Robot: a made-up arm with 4 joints.
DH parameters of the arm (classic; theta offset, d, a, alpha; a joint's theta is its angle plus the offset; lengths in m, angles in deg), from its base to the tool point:
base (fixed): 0 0.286 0.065 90
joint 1: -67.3 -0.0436 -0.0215 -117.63
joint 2: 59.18 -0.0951 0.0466 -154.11
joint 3: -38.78 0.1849 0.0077 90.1
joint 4: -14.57 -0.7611 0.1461 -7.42
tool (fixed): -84.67 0.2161 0 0
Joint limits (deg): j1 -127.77..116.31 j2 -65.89..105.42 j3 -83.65..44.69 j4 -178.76..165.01
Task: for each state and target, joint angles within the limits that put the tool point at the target. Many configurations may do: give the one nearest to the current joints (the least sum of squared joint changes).
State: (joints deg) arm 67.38 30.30 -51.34 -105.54
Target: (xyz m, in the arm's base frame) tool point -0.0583 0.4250 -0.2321
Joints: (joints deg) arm 64.71 50.73 -43.69 -149.13
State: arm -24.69 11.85 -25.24 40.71
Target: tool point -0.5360 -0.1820 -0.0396
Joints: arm -33.04 -16.52 12.31 64.25
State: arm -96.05 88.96 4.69 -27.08
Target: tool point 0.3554 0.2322 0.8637
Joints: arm -98.28 101.30 -2.11 -22.00
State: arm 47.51 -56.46 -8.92 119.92
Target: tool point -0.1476 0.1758 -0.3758
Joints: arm 9.66 -25.50 -49.57 130.98
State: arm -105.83 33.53 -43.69 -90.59
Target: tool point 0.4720 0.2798 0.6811
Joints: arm -88.70 75.75 -65.76 -84.72
